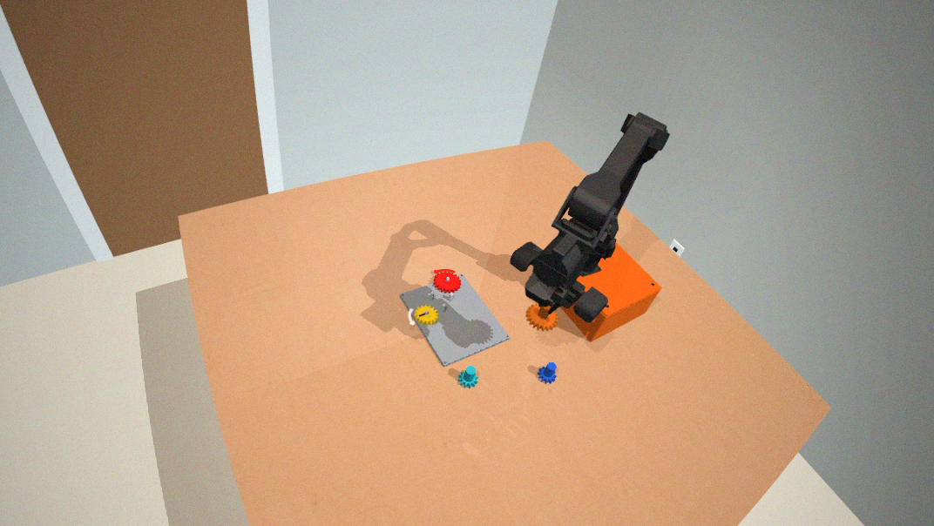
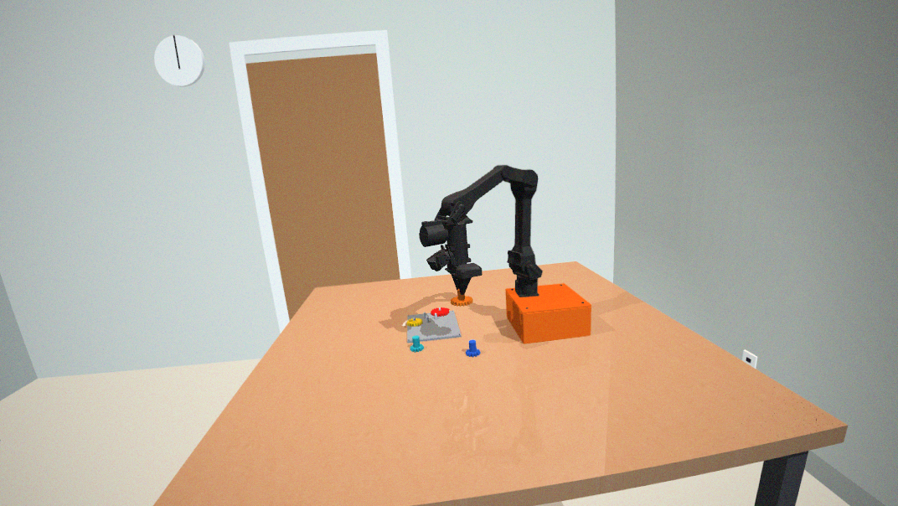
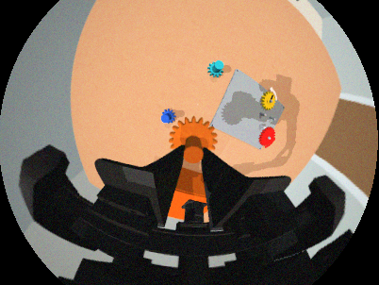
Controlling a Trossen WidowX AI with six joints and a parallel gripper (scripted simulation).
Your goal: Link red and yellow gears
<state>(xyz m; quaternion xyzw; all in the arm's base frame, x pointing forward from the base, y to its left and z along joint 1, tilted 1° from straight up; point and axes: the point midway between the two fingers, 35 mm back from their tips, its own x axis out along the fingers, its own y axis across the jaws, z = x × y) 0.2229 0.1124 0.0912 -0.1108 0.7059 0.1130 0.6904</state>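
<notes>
Now: gripper tip 170 mm to the left of the yellow gear, 160 mm short of it and 150 mm above it. The rest, counted from my gripper tip: blue gear: 150 mm below, 60 mm to the left, 20 mm behind; orange gear: 10 mm below; teal gear: 150 mm below, 140 mm ahead.
</notes>
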